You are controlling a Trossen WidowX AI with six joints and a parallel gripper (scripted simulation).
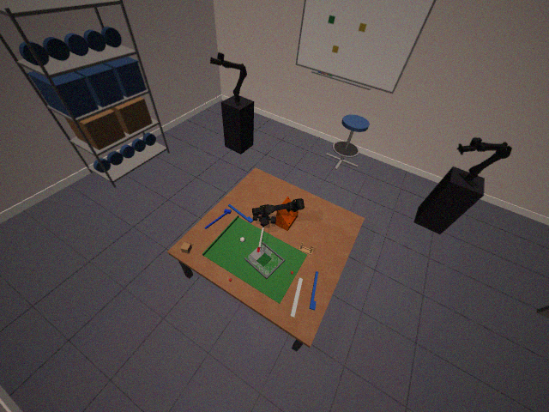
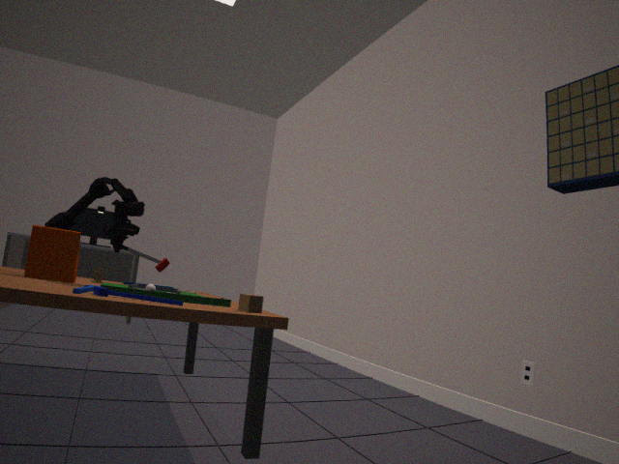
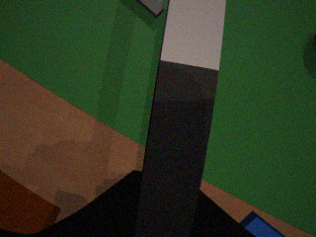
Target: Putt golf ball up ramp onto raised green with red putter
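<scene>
The red putter is 100 mm ahead of my gripper tip and 50 mm to the left of it. Also, from my gripper tip: white golf ball: 160 mm ahead, 110 mm to the right, 130 mm below; white bar: 300 mm ahead, 520 mm to the left, 150 mm below; green mat: 200 mm ahead, 60 mm to the left, 150 mm below.
</scene>
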